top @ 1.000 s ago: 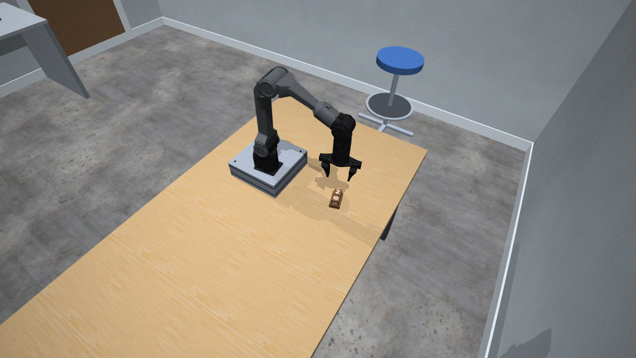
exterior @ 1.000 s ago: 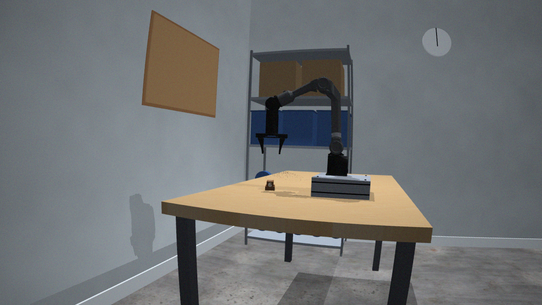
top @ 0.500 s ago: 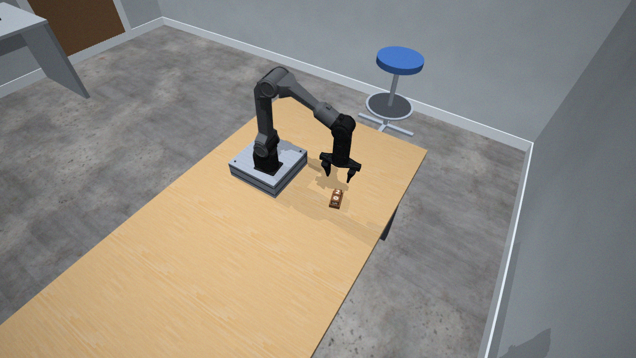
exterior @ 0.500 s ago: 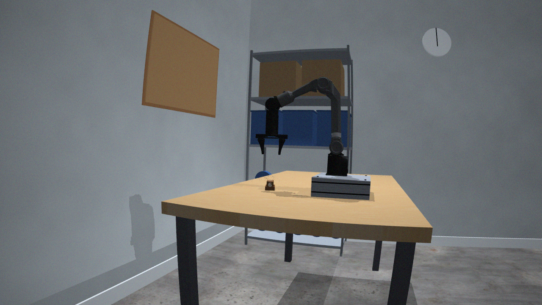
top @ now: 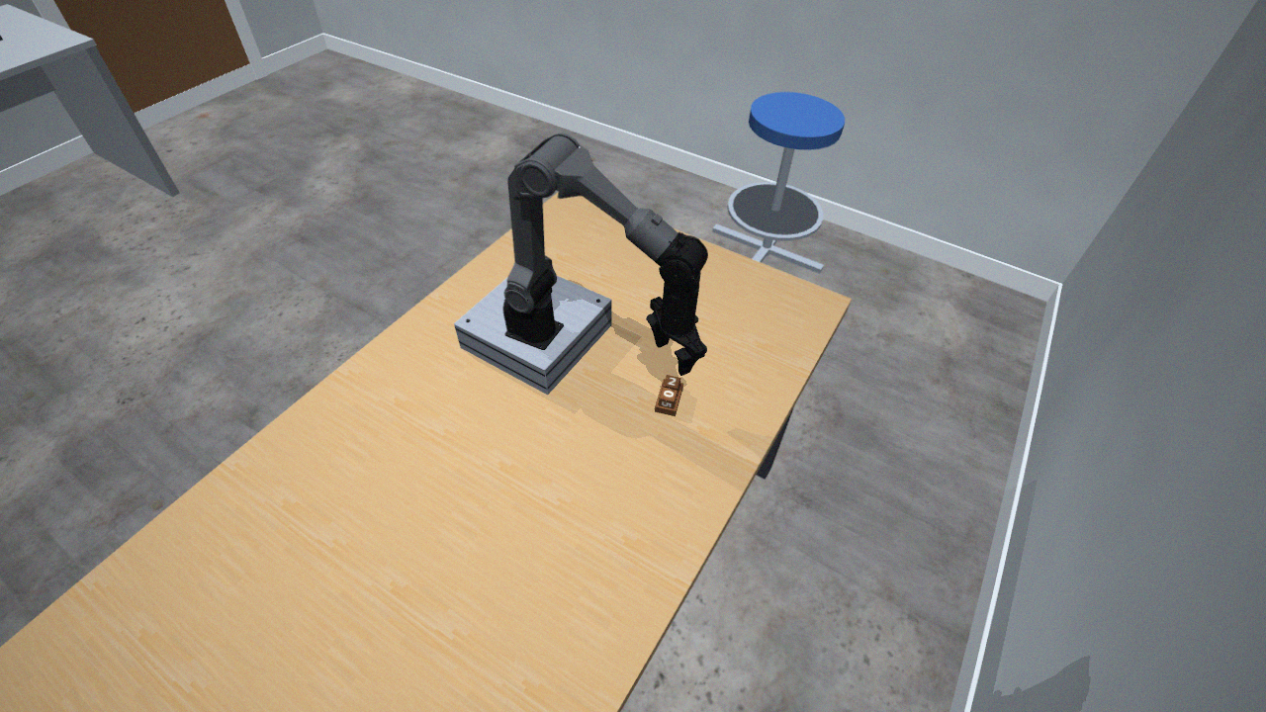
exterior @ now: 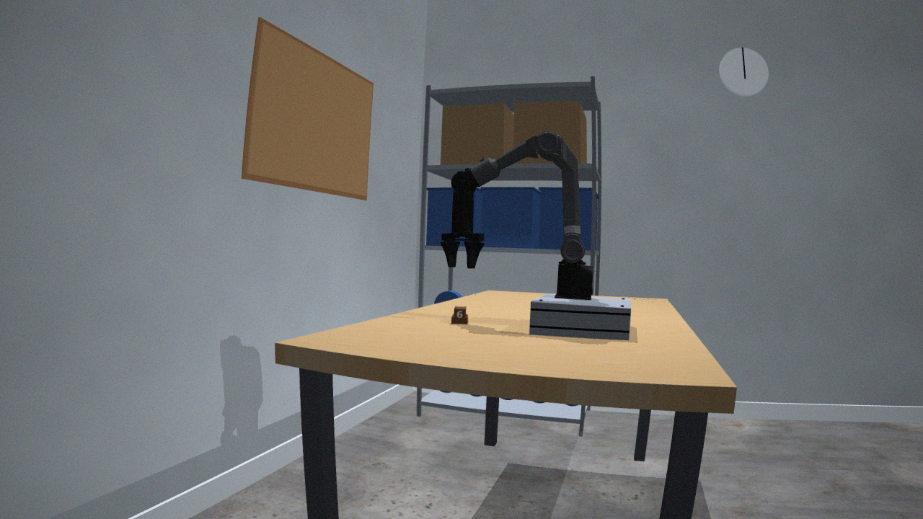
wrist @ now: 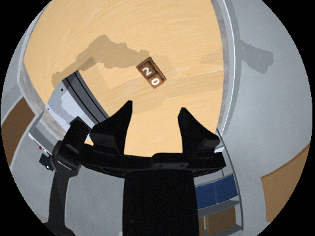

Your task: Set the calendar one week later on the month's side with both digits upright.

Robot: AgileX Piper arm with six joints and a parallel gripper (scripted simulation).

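The brown digit cube is 12 cm below my hand. The rest, counted from my hand: brown tray (14 cm below, 2 cm to the left, 1 cm behind).
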